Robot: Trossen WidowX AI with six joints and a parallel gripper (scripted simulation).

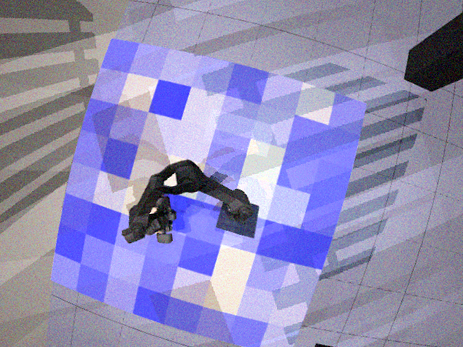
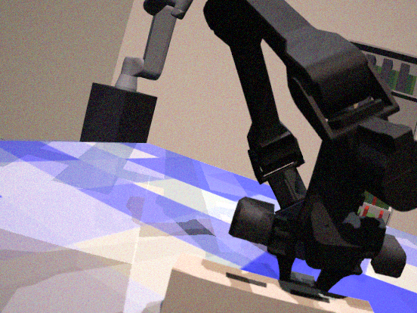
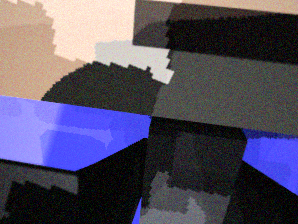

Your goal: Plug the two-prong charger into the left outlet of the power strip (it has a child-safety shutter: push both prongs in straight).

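The charger is 2 cm ahead of my gripper tip, 1 cm to the left of it and 1 cm above it.
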